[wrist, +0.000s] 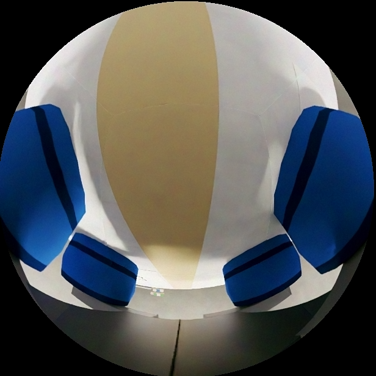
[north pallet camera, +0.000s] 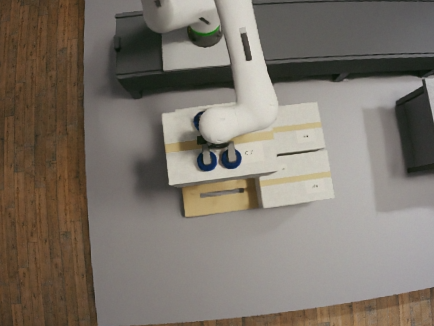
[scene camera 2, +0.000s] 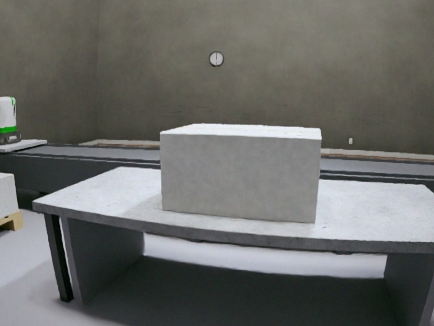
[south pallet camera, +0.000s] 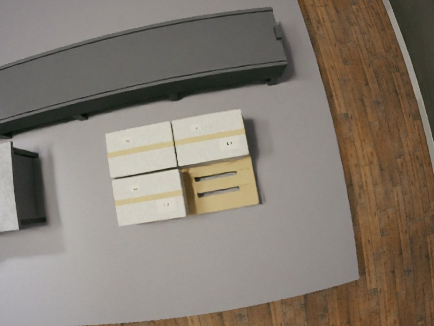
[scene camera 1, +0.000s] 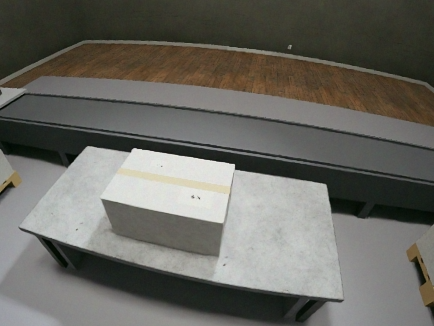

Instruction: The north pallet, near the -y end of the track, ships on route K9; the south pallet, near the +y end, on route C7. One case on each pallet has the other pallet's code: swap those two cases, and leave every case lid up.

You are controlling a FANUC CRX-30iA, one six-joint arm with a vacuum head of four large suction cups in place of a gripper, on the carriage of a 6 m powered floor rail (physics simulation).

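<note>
My vacuum head [north pallet camera: 216, 142] [wrist: 181, 195] has its blue cups on the lid of a white case marked C7 [north pallet camera: 187, 170] [wrist: 245, 150]. It holds the case level, lid up, above the left part of the north pallet [north pallet camera: 212, 207]. Two lid-up cases [north pallet camera: 295, 189] [north pallet camera: 295, 114] sit on the pallet's right half; another's edge shows behind the held case. The front left place is bare where visible. Another case [scene camera 1: 167, 187] [scene camera 2: 240, 175] lies lid up on the table, its label blurred. The south pallet [south pallet camera: 235, 202] bears three lid-up cases [south pallet camera: 141, 150] [south pallet camera: 210, 137] [south pallet camera: 150, 197]; its front right place is bare.
The grey table [scene camera 1: 285, 240] [scene camera 2: 370, 205] stands between the pallets, and its end [south pallet camera: 7, 190] shows in the south pallet camera. The long dark rail [scene camera 1: 225, 130] [north pallet camera: 340, 30] [south pallet camera: 150, 60] runs behind table and pallets. The arm's carriage plate [north pallet camera: 185, 57] is at the north end.
</note>
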